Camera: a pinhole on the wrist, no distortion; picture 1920 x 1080 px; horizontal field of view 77.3 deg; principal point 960.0 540.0 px. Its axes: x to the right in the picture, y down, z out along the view. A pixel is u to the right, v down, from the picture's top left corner.
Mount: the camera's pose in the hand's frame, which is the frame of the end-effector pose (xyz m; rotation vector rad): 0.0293 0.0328 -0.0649 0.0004 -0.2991 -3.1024
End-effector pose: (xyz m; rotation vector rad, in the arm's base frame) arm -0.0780 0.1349 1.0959 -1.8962 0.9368 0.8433
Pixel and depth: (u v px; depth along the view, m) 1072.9 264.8 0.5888
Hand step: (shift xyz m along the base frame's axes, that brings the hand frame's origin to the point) -0.3446 0.3379 -0.2863
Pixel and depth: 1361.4 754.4 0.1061
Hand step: -0.0398 0.0273 -0.0261
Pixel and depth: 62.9 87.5 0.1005
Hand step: -0.0312 -0.0396 -0.1307
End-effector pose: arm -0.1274 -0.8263 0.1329 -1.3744 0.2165 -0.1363
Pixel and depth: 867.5 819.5 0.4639
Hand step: 0.1595 0.3813 0.0530
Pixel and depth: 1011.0 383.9 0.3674
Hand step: 0.0732 0.3001 -0.0959
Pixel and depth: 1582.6 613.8 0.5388
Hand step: -0.1374 0.5243 0.0085
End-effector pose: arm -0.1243 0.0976 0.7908 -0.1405 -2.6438 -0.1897
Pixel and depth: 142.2 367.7 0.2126
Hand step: -0.2008 0.1386 -0.0268
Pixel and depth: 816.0 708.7 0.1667
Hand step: -0.0852 0.0612 -0.0622
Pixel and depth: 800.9 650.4 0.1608
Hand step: -0.0818 0.0673 -0.0543
